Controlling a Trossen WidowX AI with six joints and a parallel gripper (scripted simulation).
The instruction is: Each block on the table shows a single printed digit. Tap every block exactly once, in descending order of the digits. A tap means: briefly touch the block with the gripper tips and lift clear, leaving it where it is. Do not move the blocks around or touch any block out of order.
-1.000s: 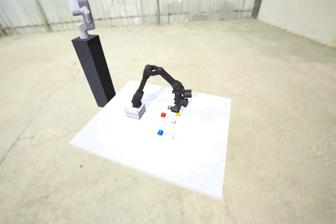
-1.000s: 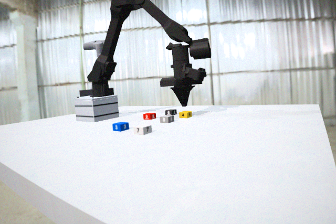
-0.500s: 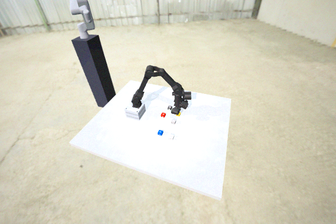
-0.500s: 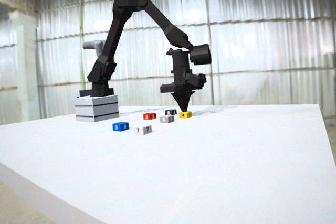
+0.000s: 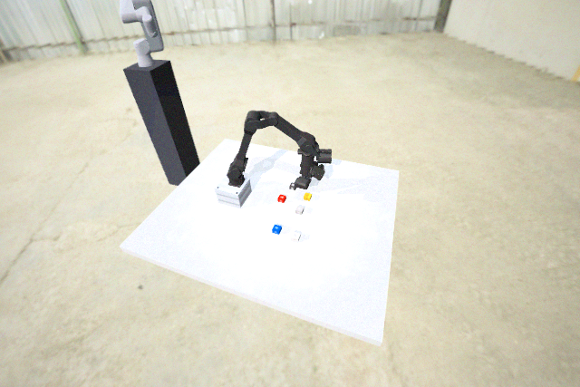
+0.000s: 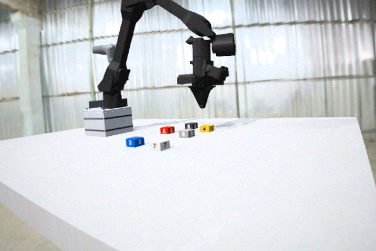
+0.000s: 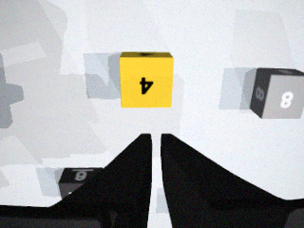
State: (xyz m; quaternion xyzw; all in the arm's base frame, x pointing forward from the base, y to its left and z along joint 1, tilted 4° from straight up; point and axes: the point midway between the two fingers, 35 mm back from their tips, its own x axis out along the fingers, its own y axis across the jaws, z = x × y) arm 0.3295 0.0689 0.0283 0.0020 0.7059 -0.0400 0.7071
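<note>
Right now my gripper tip is 7 cm past the blue 3 block, 23 cm to the left of it and 6 cm above it. Also, from my gripper tip: yellow 4 block: 1 cm ahead, 6 cm below; grey block marked 8: 9 cm to the right, 6 cm below; black block: 8 cm behind, 6 cm to the left, 6 cm below.
</note>
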